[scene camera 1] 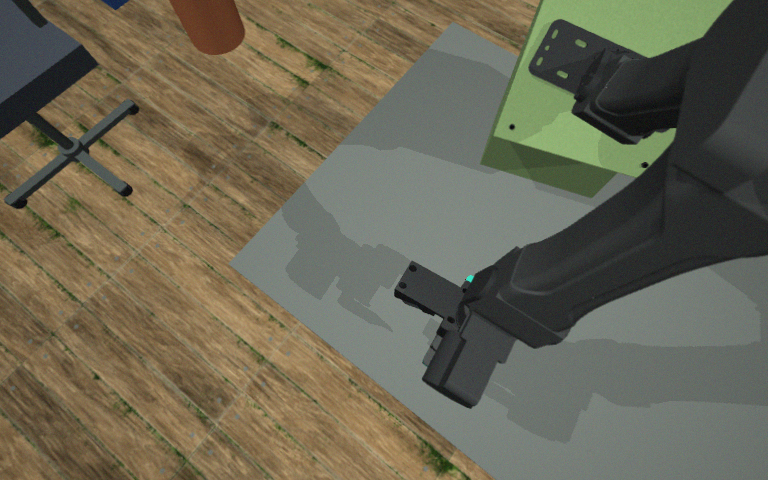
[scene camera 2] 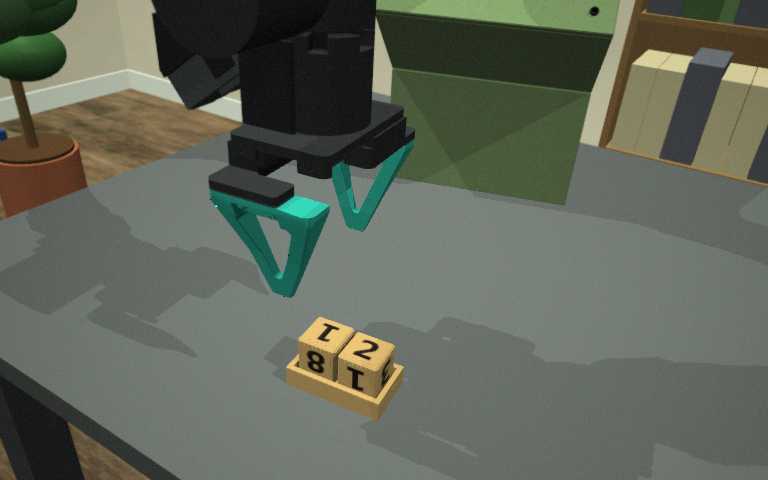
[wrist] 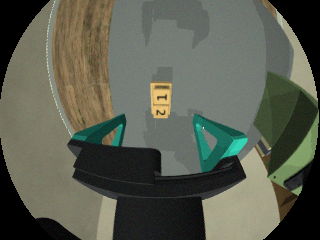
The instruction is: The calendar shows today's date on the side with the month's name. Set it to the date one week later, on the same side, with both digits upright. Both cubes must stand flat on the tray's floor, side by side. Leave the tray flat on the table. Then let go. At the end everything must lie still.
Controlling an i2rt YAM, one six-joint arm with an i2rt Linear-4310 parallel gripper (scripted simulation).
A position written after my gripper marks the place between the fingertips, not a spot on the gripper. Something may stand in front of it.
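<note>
Scene camera 2 shows my gripper (scene camera 2: 322,258) together with a cube (scene camera 2: 319,346), a cube (scene camera 2: 365,365) and a tray (scene camera 2: 333,392). In the wrist view, my gripper is visible (wrist: 159,117).
</note>
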